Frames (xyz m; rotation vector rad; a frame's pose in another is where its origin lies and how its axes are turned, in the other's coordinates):
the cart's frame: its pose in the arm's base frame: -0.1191 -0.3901 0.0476 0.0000 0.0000 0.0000
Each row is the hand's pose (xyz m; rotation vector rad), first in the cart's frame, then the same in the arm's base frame.
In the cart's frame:
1: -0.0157 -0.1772 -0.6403 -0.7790 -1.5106 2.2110
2: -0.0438 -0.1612 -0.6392 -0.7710 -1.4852 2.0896
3: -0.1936 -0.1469 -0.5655 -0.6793 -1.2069 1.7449
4: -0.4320 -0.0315 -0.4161 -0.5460 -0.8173 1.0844
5: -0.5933 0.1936 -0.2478 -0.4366 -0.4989 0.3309
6: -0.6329 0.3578 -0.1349 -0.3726 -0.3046 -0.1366
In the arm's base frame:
1: -0.1348 -0.5673 -0.5927 -0.7790 -1.5106 2.2110
2: -0.1629 -0.5513 -0.5916 -0.7710 -1.4852 2.0896
3: -0.3127 -0.5370 -0.5179 -0.6793 -1.2069 1.7449
4: -0.5511 -0.4216 -0.3685 -0.5460 -0.8173 1.0844
5: -0.7124 -0.1965 -0.2002 -0.4366 -0.4989 0.3309
6: -0.7520 -0.0323 -0.0873 -0.3726 -0.3046 -0.1366

